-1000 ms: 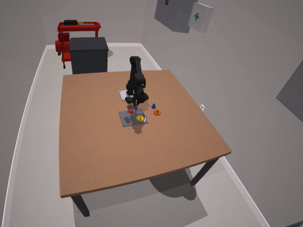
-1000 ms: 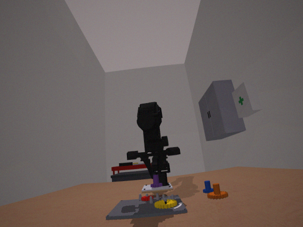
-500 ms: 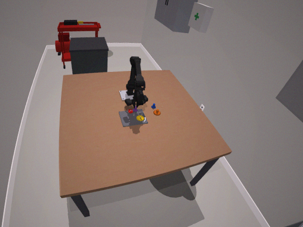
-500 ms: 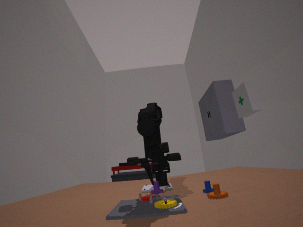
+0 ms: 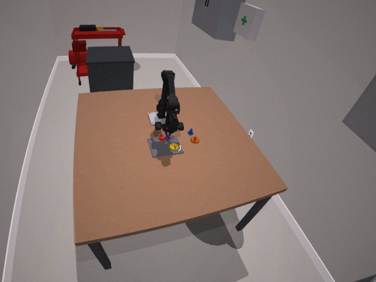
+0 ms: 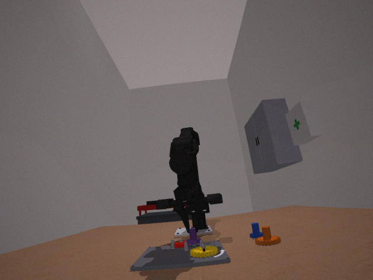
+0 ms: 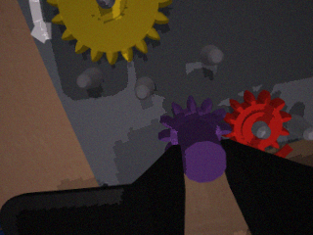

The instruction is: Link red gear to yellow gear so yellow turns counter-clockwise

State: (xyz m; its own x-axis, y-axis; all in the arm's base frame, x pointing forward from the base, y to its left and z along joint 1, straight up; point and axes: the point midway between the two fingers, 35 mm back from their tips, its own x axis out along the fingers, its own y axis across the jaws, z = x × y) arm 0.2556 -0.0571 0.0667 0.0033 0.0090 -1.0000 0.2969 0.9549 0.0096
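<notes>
My gripper tip is 10 mm above the purple gear. Round my gripper tip: yellow gear: 80 mm ahead, 30 mm below, 10 mm to the left; then red gear: 40 mm to the right, 30 mm below, 10 mm behind; then red arrow: 40 mm below, 40 mm behind, 30 mm to the right.
</notes>
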